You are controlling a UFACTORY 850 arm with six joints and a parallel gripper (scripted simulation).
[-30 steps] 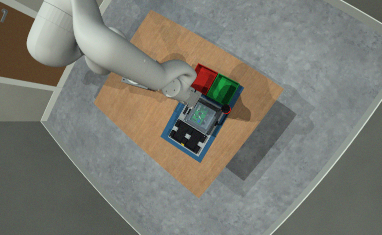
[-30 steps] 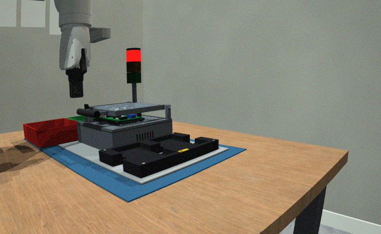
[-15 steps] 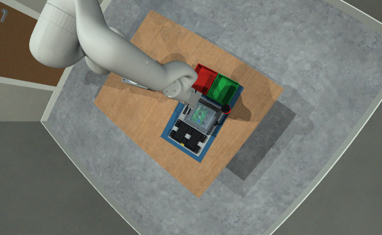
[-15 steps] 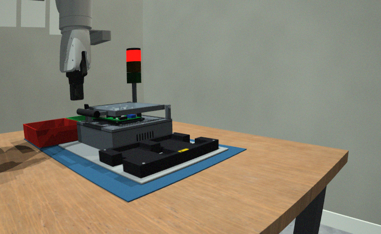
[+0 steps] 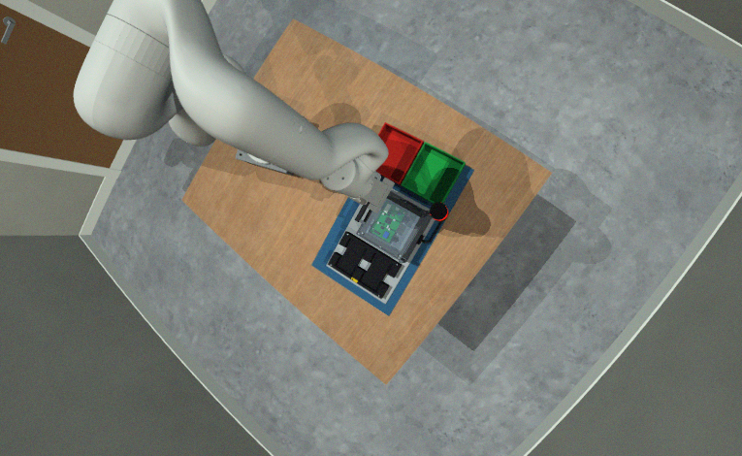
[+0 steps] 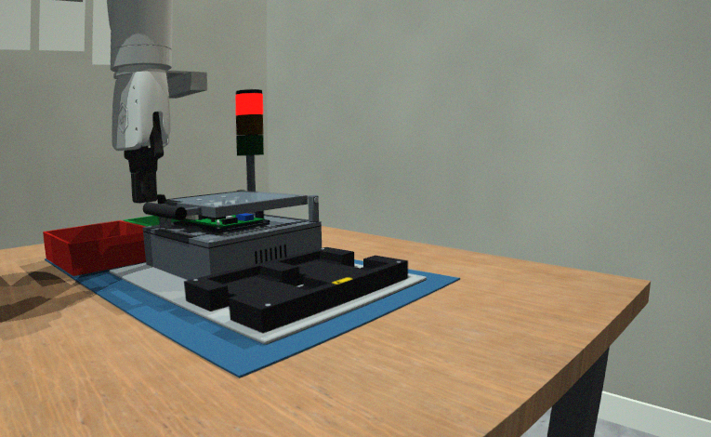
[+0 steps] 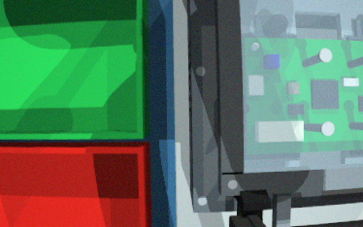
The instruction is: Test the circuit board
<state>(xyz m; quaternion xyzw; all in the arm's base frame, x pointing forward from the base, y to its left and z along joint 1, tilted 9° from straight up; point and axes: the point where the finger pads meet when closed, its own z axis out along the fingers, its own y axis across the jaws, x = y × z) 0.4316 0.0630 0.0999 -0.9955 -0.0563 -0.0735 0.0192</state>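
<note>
Right now the black hook is 30 mm below my hand and 20 mm ahead of it. Round my hand: see-through lid 90 mm ahead, 50 mm to the right, 30 mm below; then green circuit board 90 mm ahead, 50 mm to the right, 50 mm below; then red bin 130 mm to the left, 100 mm below, 40 mm behind.
</note>
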